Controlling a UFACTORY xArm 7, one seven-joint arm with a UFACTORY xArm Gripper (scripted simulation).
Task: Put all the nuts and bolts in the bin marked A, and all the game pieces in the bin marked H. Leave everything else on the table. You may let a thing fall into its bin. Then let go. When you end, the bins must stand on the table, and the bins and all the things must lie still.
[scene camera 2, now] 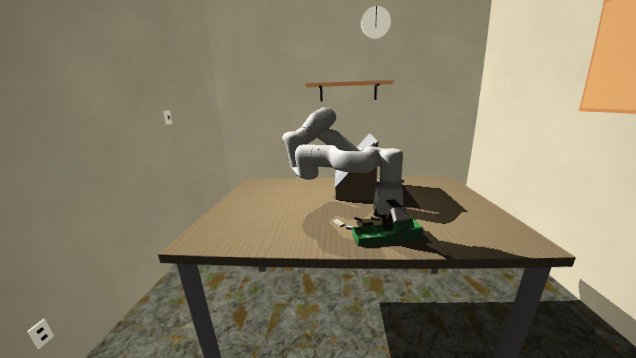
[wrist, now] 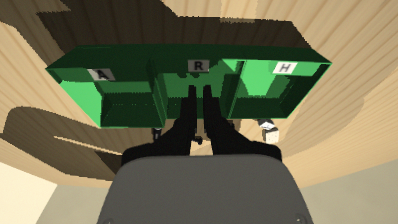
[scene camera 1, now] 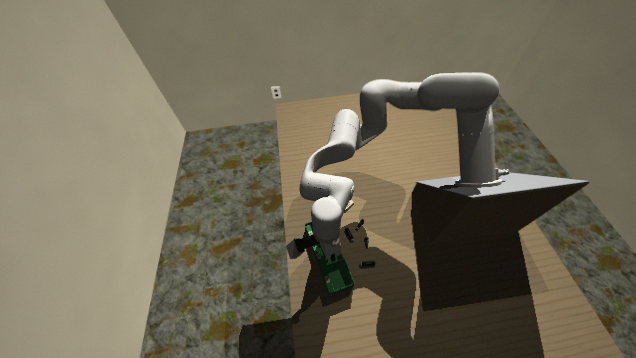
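Note:
Green bin at (scene camera 2: 365, 235), (scene camera 1: 336, 273), (wrist: 116, 79). The gripper at (scene camera 2: 386, 229), (scene camera 1: 327, 251), (wrist: 199, 95).

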